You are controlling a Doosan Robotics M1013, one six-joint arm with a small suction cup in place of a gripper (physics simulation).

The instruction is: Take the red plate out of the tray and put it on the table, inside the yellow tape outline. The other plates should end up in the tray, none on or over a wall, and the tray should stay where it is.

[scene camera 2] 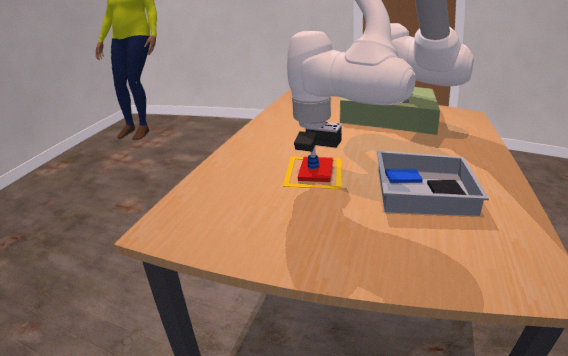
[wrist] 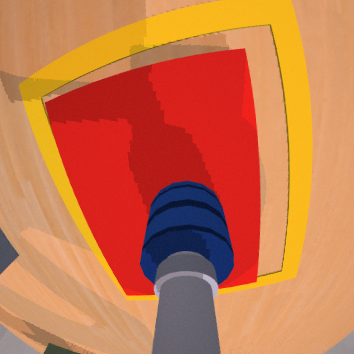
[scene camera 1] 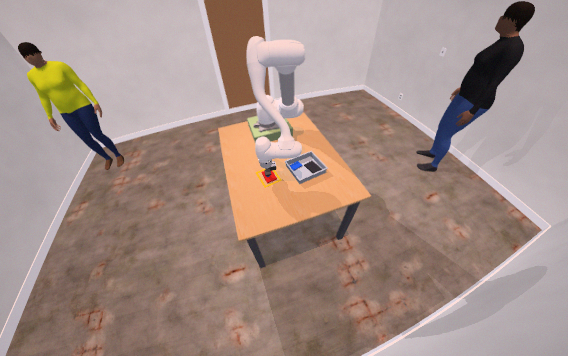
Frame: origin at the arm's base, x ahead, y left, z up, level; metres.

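Seen in the pictures: hand at its tool point: (scene camera 2: pixel 313 170) (wrist: pixel 184 202) (scene camera 1: pixel 268 176); arm's base at its link origin: (scene camera 1: pixel 267 125).
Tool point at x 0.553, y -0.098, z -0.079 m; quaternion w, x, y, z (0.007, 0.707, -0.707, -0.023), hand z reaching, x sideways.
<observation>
Offsets run from my tool point to a thing's top centre. Level surfaces: height alone.
The red plate @[dx +0.000, dy +0.007, dz +0.014 m] (scene camera 1: pixel 271 178) (scene camera 2: pixel 322 175) (wrist: pixel 95 165) is level under my suction cup (scene camera 1: pixel 267 173) (scene camera 2: pixel 313 163) (wrist: pixel 187 220), which touches its top and holds it. The plate is at or very slightly above the table, within the yellow tape outline (scene camera 1: pixel 260 179) (scene camera 2: pixel 313 187) (wrist: pixel 300 150) in scene camera 2. In the wrist view its left and lower edges overlap the tape's inner edge. The grey tray @[dx -0.004, dy +0.290, dz +0.044 m] (scene camera 1: pixel 313 176) (scene camera 2: pixel 430 205) (wrist: pixel 6 254) stands to the right. The blue plate @[dx -0.051, dy +0.224, dz +0.006 m] (scene camera 1: pixel 296 165) (scene camera 2: pixel 404 176) and the black plate @[dx -0.003, dy +0.347, dz +0.006 m] (scene camera 1: pixel 313 167) (scene camera 2: pixel 446 187) are inside it, apart from each other.
The wooden table @[dz -0.007 m] (scene camera 1: pixel 270 215) (scene camera 2: pixel 225 235) carries the green base block (scene camera 1: pixel 257 131) (scene camera 2: pixel 390 117) at its back. A person in yellow (scene camera 1: pixel 62 85) (scene camera 2: pixel 131 17) stands left of the table, and a person in black (scene camera 1: pixel 492 70) stands to the right.
</observation>
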